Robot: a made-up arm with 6 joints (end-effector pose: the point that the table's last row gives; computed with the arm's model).
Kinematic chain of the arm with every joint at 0, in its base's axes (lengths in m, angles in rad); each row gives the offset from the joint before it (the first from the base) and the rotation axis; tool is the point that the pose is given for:
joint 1: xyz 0 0 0.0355 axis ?
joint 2: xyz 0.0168 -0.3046 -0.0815 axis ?
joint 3: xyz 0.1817 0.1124 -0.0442 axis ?
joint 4: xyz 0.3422 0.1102 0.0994 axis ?
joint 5: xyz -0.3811 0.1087 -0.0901 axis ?
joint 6: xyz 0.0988 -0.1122 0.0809 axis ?
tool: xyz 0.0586 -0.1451 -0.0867
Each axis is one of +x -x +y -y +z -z.
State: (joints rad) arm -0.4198 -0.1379 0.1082 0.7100 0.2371 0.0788
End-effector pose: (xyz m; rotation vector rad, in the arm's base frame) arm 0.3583 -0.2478 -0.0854 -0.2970 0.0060 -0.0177
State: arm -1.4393 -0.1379 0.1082 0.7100 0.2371 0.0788
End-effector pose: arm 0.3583 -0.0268 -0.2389 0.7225 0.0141 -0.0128
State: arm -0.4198 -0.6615 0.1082 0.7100 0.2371 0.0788
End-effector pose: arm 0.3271 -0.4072 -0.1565 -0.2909 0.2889 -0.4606
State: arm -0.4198 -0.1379 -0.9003 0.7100 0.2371 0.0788
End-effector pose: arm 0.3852 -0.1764 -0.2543 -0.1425 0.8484 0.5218
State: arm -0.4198 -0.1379 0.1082 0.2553 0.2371 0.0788
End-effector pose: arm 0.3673 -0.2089 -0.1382 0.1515 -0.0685 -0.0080
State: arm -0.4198 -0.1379 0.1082 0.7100 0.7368 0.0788
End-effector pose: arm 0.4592 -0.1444 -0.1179 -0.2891 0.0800 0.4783
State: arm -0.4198 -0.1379 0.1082 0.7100 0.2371 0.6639
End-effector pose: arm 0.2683 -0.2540 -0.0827 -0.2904 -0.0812 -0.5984
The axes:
joint 1: -x
joint 2: +z
joint 3: -y
joint 4: -x
joint 5: +z
joint 6: -z

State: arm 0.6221 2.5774 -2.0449 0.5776 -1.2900 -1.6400
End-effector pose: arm -0.2427 -0.2604 0.0318 1.7604 -0.9430 -1.0708
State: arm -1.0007 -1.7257 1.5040 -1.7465 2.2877 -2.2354
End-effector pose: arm 0.3169 0.1342 -0.2655 2.0766 -0.3285 -2.0280
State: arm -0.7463 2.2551 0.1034 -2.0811 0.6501 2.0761
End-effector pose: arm -0.3085 -0.2981 -0.2168 -0.0689 1.6789 1.2949
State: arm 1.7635 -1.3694 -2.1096 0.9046 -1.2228 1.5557
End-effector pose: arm 0.2700 0.1761 0.5345 1.2865 0.3756 1.7766
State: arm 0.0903 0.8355 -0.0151 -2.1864 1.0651 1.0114
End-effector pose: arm 0.0330 0.1643 0.0464 1.9743 0.8634 0.4344
